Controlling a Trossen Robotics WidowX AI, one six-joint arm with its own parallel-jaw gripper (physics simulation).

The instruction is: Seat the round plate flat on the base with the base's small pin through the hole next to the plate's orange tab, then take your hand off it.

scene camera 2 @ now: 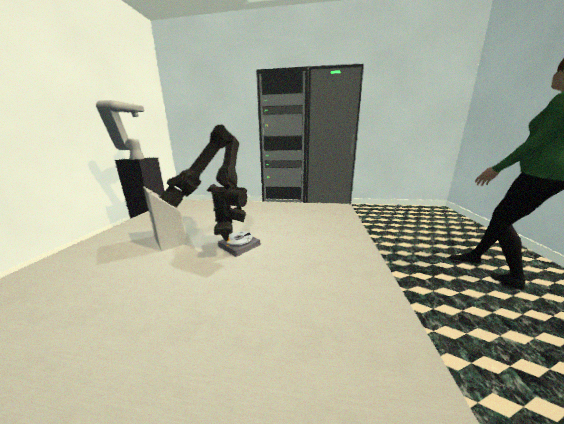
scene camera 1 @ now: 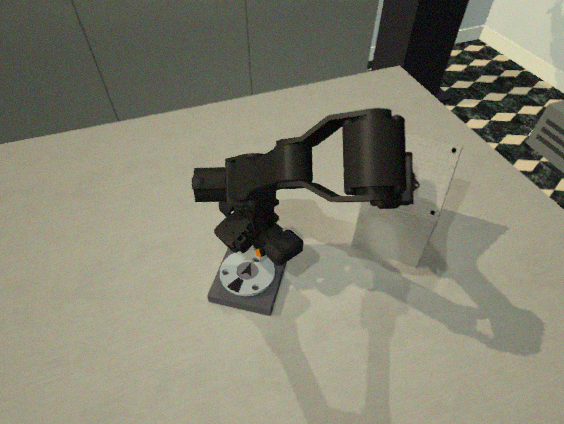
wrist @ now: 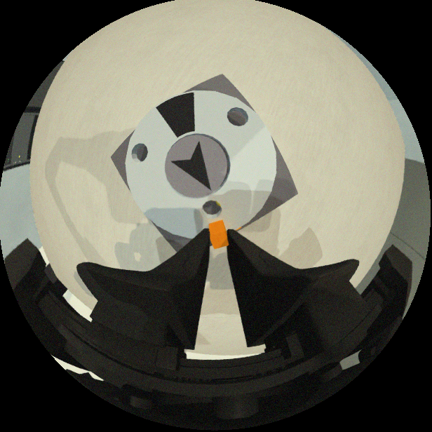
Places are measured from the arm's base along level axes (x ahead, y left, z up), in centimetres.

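Pixels of known places: gripper, between the fingertips: [scene camera 2: 227, 240] [scene camera 1: 261, 252]; arm's base, origin of its link: [scene camera 2: 167, 202].
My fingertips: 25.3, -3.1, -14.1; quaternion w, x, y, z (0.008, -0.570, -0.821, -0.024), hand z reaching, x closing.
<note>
For each thing: its top centre in the pictures, then the offset to it from my fingertips, as dx, dy, dz. Level surfaces: height alone.
- white round plate, centre of its top: [scene camera 1: 246, 266] [scene camera 2: 238, 234] +3.8, +3.1, +1.3
- dark grey square base, centre of its top: [scene camera 1: 247, 270] [scene camera 2: 238, 236] +3.8, +3.2, +0.1
- orange tab, centre of its top: [scene camera 1: 259, 249] +0.3, +0.1, +1.3
- table, height of its surface: dz -4.1
The white round plate [scene camera 1: 266, 276] [scene camera 2: 242, 240] [wrist: 145, 185] lies over the dark grey square base [scene camera 1: 240, 301] [scene camera 2: 239, 252] [wrist: 284, 192], with the base's round hub [wrist: 192, 185] inside its centre opening. Whether the plate is fully flat is hard to tell. My gripper [scene camera 1: 257, 249] [wrist: 217, 234] is shut on the orange tab [scene camera 1: 258, 253] [wrist: 218, 230], one fingertip on each side. The hole [wrist: 212, 207] next to the tab looks dark, with a small yellow fleck at its right rim. The pin itself is not clearly visible. A thin orange sliver shows beside the right fingertip in the wrist view.
An upright pale panel [scene camera 1: 390, 235] [scene camera 2: 167, 225] stands on the table [scene camera 1: 125, 350] [scene camera 2: 200, 340] near the arm's lower part. A dark cabinet [scene camera 2: 332, 135] stands behind the table. A person in green [scene camera 2: 542, 135] is on the chequered floor at the right.
</note>
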